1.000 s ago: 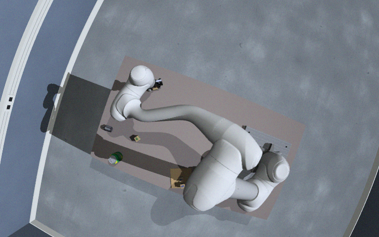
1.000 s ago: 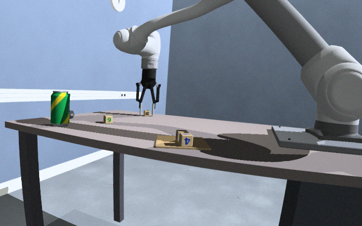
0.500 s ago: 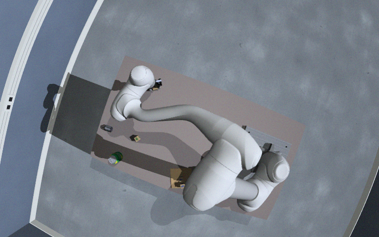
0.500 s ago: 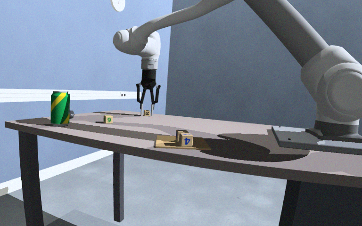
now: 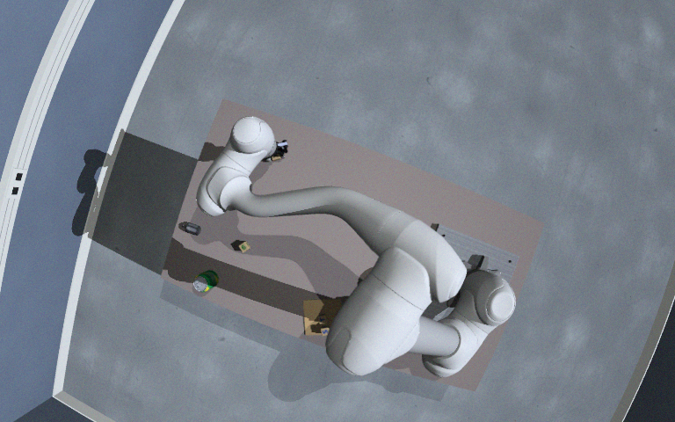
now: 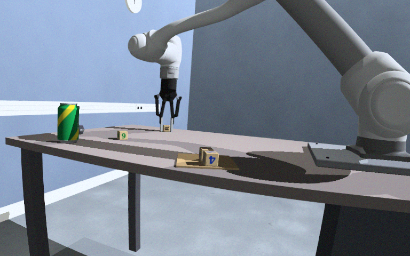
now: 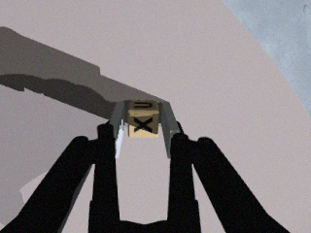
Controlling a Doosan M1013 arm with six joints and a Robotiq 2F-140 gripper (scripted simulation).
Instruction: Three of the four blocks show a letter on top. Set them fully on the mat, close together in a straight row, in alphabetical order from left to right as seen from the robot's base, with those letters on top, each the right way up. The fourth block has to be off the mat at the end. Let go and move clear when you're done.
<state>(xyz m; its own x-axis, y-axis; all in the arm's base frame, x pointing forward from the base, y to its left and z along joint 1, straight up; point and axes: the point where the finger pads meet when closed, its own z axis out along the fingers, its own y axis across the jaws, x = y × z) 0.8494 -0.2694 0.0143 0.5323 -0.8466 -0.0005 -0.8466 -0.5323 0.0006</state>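
My hand is 52 cm to the right of the wooden block, 33 cm past it and 1 cm above it. From my hand the other things lie so: yellow can 51 cm to the left, 12 cm ahead, 3 cm above; tan mat 53 cm to the left, 33 cm behind, 3 cm below; small dark object 35 cm to the left, 25 cm ahead, 2 cm below.
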